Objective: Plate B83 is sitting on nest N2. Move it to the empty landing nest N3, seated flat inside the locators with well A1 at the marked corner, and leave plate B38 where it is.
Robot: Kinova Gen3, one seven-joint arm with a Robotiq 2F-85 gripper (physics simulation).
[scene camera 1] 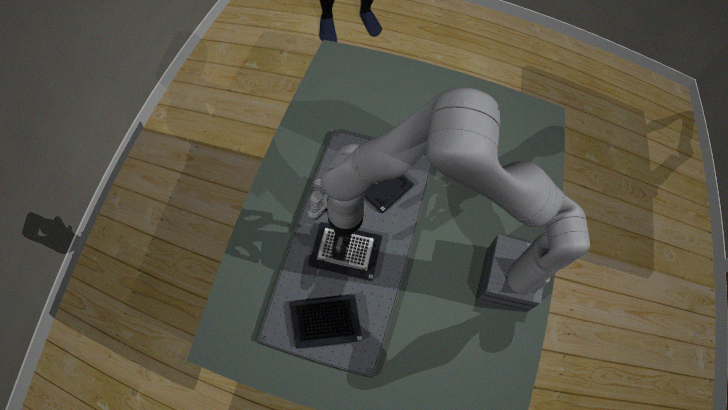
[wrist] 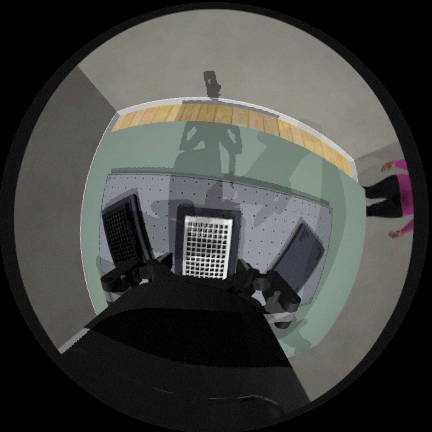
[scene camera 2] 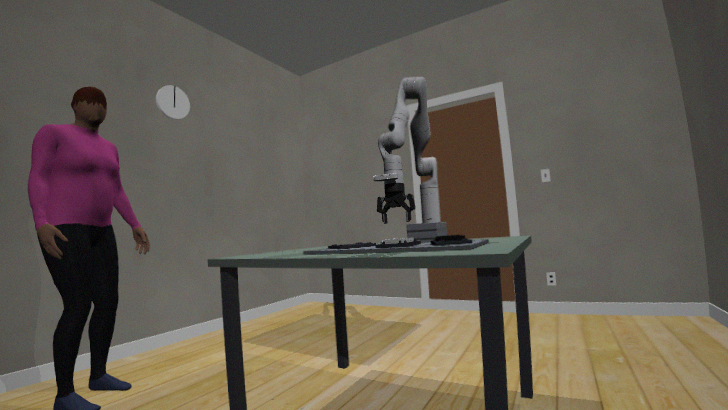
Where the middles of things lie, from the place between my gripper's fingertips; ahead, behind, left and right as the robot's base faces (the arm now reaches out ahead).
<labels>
I see my gripper 7 cm above the white well plate point(wrist: 206, 240). The rest, counted from my hand: black well plate point(scene camera 1: 327, 320) 20 cm to the left, 7 cm below, 2 cm behind.
</labels>
